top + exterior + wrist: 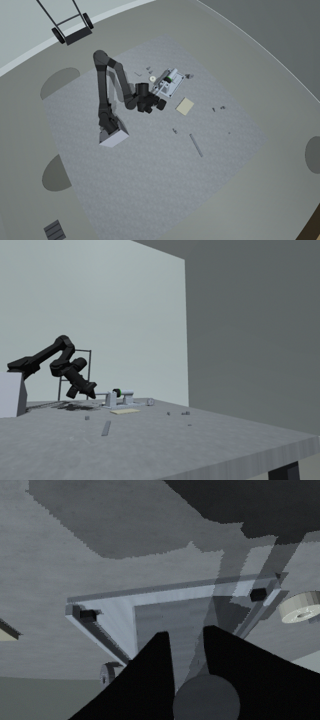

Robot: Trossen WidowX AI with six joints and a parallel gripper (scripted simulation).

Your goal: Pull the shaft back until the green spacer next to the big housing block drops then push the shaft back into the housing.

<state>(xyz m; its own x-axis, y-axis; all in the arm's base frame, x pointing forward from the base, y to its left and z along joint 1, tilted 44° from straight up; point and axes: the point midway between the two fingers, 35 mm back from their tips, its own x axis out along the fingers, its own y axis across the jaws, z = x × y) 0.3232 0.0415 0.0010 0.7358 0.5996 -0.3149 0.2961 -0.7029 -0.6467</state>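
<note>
Now: gripper tip 5 cm short of the grey shaft, 2 cm to the right of it and 2 cm below it. The rest, counted from my gripper tip: green spacer: 14 cm ahead, 4 cm to the left, 2 cm above; white ring: 16 cm to the left, 9 cm ahead, 5 cm below; dark spacer: 12 cm ahead, 4 cm to the left, 2 cm above.
</note>
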